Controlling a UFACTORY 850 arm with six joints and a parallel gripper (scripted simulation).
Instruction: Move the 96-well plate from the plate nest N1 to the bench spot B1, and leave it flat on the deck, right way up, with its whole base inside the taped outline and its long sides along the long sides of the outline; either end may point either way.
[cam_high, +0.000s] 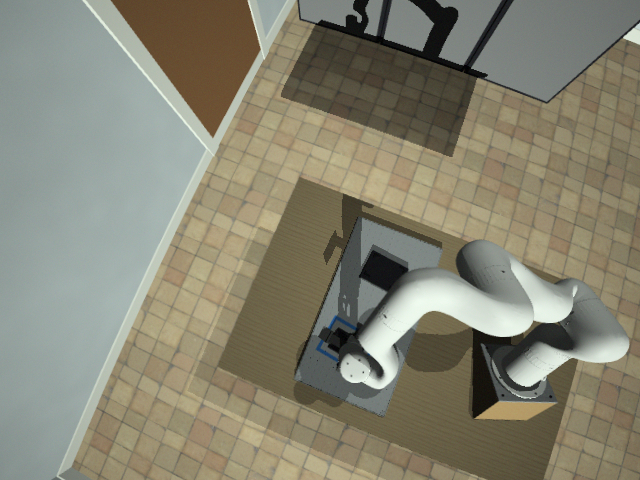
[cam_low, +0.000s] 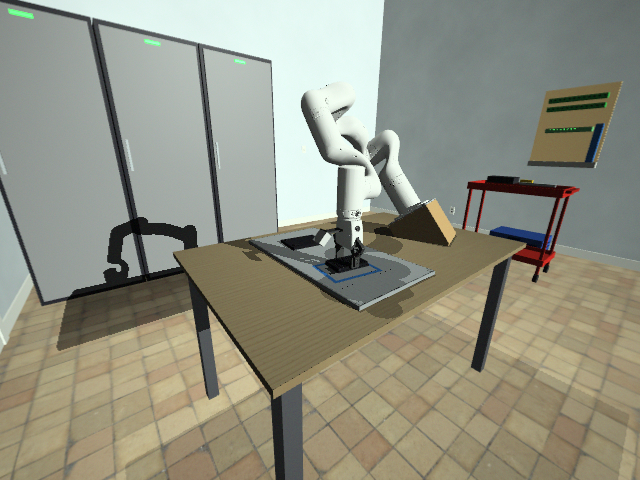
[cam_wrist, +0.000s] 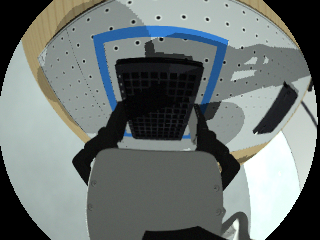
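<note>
My hand is 10 mm above the black 96-well plate. Round my hand: black plate nest (320 mm to the right, 20 mm below, 20 mm behind).
</note>
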